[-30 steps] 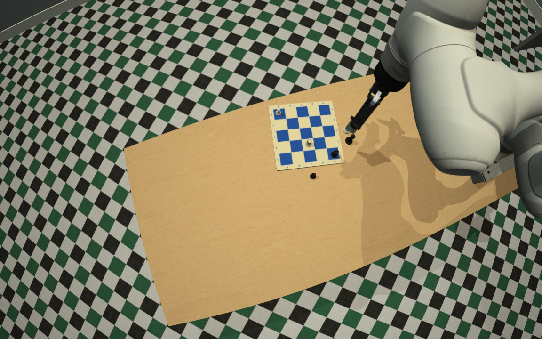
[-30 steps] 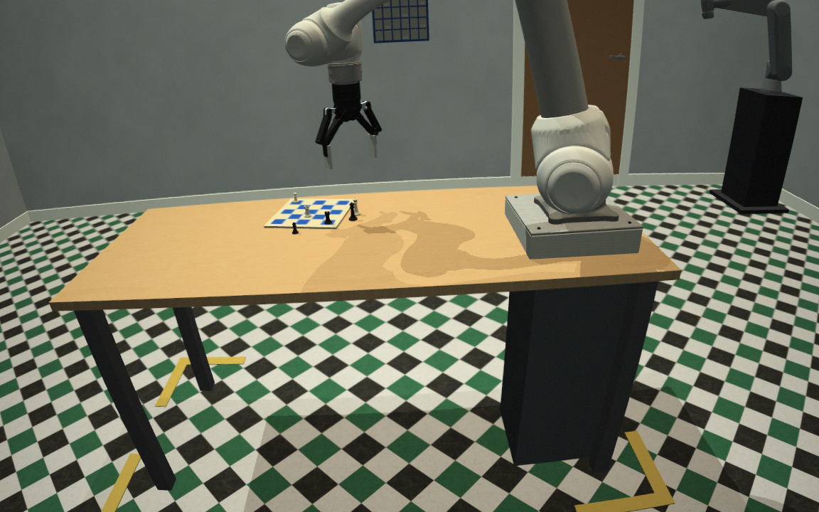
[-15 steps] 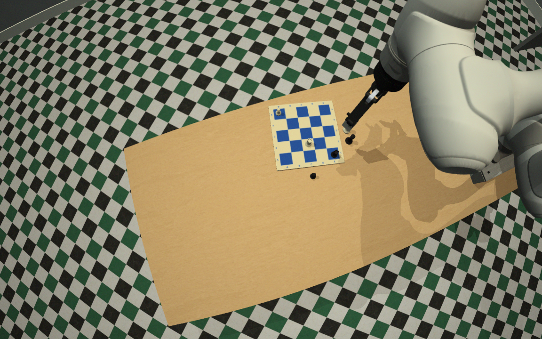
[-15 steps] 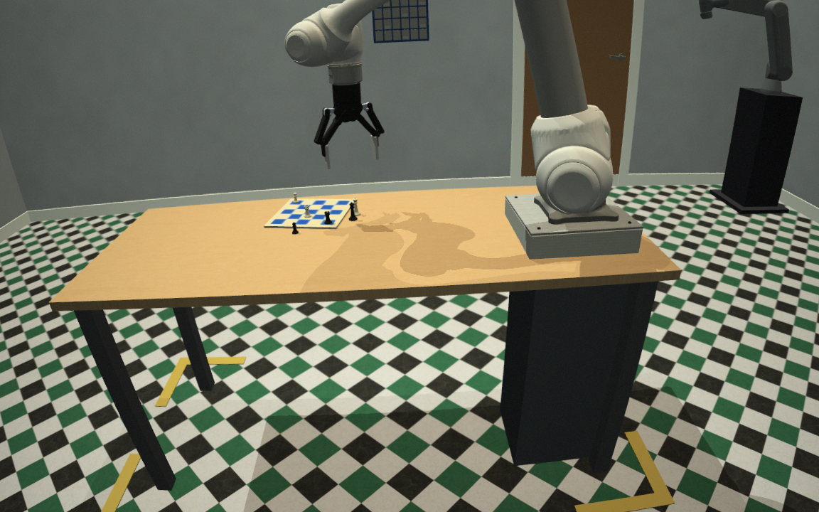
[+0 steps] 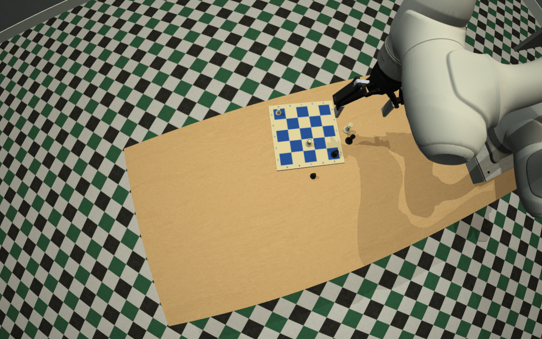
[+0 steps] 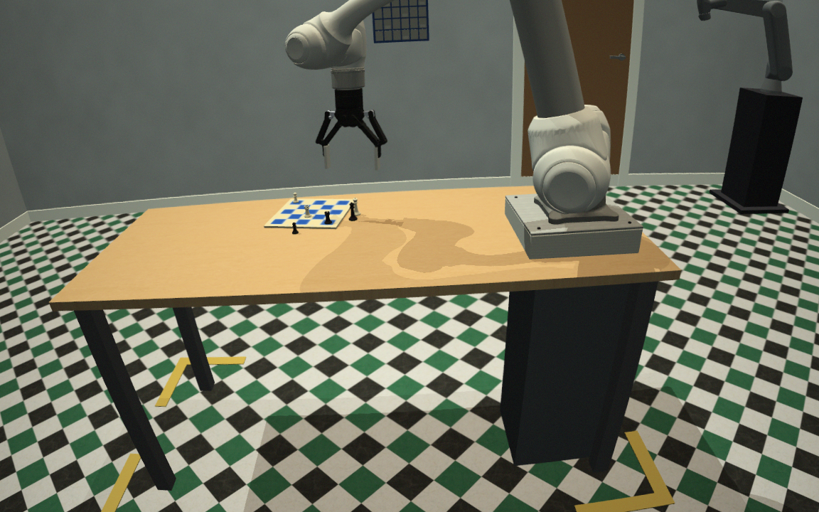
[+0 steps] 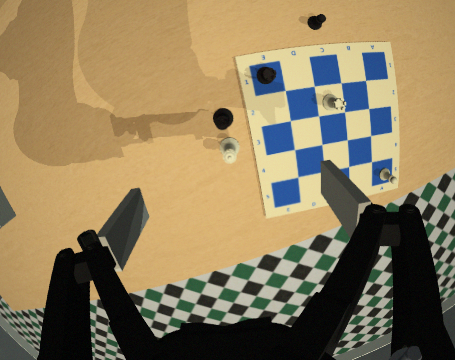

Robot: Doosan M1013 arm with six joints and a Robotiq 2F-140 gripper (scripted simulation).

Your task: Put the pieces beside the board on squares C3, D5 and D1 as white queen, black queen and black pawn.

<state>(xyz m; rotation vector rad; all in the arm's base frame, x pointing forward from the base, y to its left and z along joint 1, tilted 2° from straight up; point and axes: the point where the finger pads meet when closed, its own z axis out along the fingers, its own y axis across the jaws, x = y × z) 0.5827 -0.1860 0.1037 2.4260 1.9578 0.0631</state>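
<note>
The white queen lies 120 mm below my hand. The rest, counted from my hand: cream board: 140 mm ahead, 20 mm to the right, 150 mm below; black queen: 10 mm ahead, 40 mm to the left, 120 mm below; black pawn: 160 mm ahead, 120 mm to the left, 140 mm below.
</note>
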